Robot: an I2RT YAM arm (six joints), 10 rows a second.
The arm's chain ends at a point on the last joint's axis. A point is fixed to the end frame.
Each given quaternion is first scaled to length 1.
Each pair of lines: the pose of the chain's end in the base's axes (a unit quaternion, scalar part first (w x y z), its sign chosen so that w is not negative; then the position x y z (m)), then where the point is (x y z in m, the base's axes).
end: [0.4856, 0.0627, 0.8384, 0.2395, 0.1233, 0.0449, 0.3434]
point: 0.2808 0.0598 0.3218
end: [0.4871, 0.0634, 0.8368, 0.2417, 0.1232, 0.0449, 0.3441]
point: 0.2808 0.0599 0.3232
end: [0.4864, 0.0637, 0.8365, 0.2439, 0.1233, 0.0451, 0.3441]
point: 0.2808 0.0605 0.3231
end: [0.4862, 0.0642, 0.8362, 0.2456, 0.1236, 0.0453, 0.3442]
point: 0.2811 0.0609 0.3233
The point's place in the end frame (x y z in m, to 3 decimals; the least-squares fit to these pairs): -0.060 -0.017 0.147
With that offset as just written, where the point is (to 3 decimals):
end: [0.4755, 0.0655, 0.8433, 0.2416, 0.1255, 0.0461, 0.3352]
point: 0.282 0.062 0.310
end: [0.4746, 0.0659, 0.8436, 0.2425, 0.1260, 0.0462, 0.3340]
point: 0.283 0.062 0.309
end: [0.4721, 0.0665, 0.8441, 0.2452, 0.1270, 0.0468, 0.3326]
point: 0.284 0.063 0.307
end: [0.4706, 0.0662, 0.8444, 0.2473, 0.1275, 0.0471, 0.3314]
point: 0.284 0.064 0.305
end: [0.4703, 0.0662, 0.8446, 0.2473, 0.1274, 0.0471, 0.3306]
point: 0.284 0.064 0.304
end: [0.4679, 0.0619, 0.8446, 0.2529, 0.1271, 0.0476, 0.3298]
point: 0.283 0.067 0.303
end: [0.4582, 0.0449, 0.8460, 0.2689, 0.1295, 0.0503, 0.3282]
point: 0.284 0.077 0.301
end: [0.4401, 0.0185, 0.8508, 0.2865, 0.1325, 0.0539, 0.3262]
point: 0.285 0.092 0.296
